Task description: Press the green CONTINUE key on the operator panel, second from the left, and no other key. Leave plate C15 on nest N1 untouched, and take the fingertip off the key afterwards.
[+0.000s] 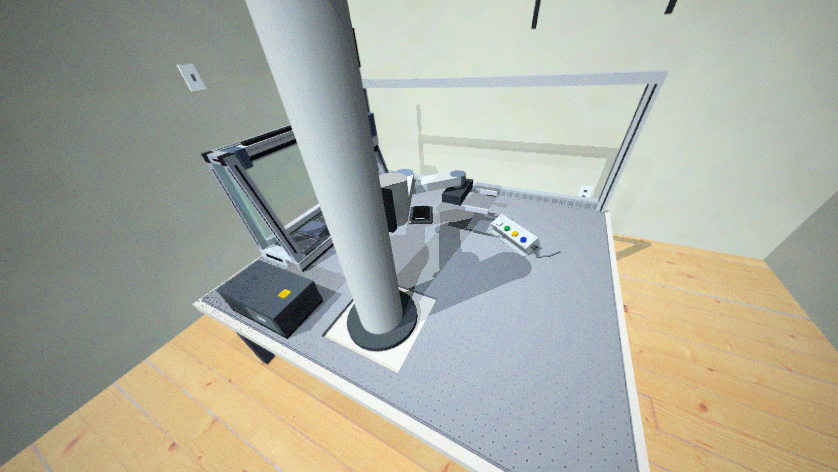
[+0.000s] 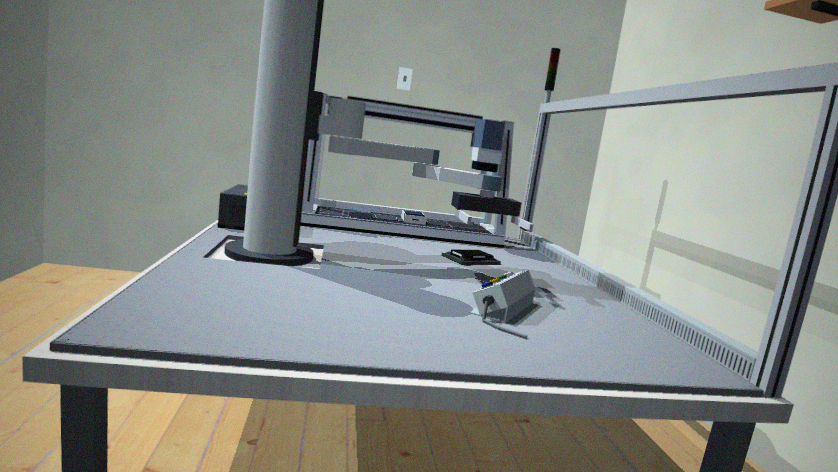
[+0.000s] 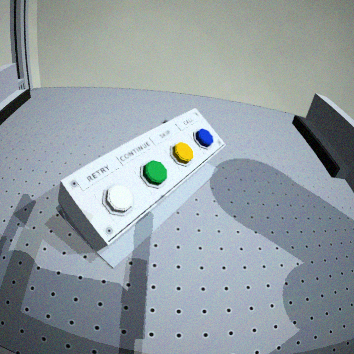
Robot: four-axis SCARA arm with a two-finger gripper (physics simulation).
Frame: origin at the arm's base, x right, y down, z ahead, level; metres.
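Where they show: gripper, fingertip midpoint: (image 1: 492, 202) (image 2: 500, 224) (image 3: 162, 80); arm's base, link origin: (image 1: 382, 318) (image 2: 269, 254).
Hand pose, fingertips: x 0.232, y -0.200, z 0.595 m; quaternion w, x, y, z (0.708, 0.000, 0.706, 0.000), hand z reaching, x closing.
Things, the pixels of their top centre, and the offset from my fingertips. "*": a spot on its surface instead.
- white operator panel, top centre: (image 3: 154, 139) (image 2: 508, 274) (image 1: 515, 226) dx +0.111, dy +0.103, dz +0.004 m
- white RETRY key, top centre: (image 3: 117, 190) dx +0.037, dy +0.112, dz +0.031 m
- yellow SKIP key, top centre: (image 3: 182, 145) dx +0.117, dy +0.112, dz -0.029 m
- blue CALL key, top centre: (image 3: 204, 131) dx +0.158, dy +0.112, dz -0.059 m
- black square holder, top centre: (image 2: 472, 252) (image 1: 420, 211) dx -0.390, dy +0.161, dz +0.047 m
- small white-topped block, surface spot: (image 2: 414, 216) * dx -0.733, dy +0.110, dz -0.111 m
- framed screen, surface spot: (image 2: 686, 87) * dx +0.048, dy -0.409, dz +0.409 m
- cable, surface spot: (image 2: 507, 331) (image 1: 553, 255) * dx +0.284, dy +0.183, dz -0.041 m
The white operator panel (image 1: 518, 228) (image 2: 516, 293) (image 3: 90, 200) stands tilted on the table. Its green CONTINUE key (image 1: 506, 228) (image 3: 155, 172) lies between the white RETRY key (image 3: 119, 198) and the yellow SKIP key (image 3: 183, 152); the blue CALL key (image 3: 204, 137) is at the far end. My gripper (image 1: 492, 202) (image 2: 494, 221) (image 3: 162, 80) is wide open and empty, above the table beyond the panel's RETRY end. No fingertip touches a key. A black square holder (image 1: 421, 214) (image 2: 470, 256) and a small white-topped block (image 2: 414, 216) also show; I cannot tell which is N1 or C15.
The thick arm column (image 1: 351, 175) (image 2: 278, 146) rises from the table. A dark box (image 1: 263, 296) (image 2: 231, 208) stands beside it. A metal-framed unit (image 2: 507, 175) is at the far end. A framed screen (image 1: 516, 79) (image 2: 686, 87) borders the table side. A cable (image 1: 549, 255) (image 2: 507, 331) leaves the panel's CALL end.
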